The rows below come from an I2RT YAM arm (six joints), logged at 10 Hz.
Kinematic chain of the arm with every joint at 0, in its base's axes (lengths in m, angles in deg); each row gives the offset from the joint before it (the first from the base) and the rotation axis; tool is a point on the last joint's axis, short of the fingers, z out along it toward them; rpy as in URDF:
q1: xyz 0 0 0.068 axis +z
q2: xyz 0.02 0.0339 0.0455 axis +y
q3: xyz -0.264 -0.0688 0 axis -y
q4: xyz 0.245 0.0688 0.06 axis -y
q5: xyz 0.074 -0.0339 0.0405 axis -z
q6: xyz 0.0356 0 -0.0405 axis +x
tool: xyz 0 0 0 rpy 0 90 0
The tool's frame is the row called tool.
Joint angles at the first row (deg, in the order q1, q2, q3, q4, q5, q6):
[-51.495, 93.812, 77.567, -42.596, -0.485, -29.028]
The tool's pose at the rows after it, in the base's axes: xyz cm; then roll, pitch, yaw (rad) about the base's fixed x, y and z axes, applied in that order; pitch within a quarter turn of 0, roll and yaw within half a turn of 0:
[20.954 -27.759 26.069 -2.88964 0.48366 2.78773]
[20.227 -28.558 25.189 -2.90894 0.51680 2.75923]
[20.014 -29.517 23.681 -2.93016 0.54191 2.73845]
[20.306 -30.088 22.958 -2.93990 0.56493 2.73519]
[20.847 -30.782 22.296 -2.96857 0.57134 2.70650]
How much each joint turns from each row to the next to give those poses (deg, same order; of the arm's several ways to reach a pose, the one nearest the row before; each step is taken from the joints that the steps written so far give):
[-1.664, 0.579, -1.947, 2.288, -1.530, 0.280]
[-1.941, 0.323, -1.919, 3.318, -2.015, 0.249]
[-1.344, 1.754, -1.705, 4.107, -1.818, 0.244]
[-0.223, 1.424, -0.289, 2.591, -1.120, 0.339]
[0.043, 2.265, 1.154, 0.858, -0.698, 1.433]

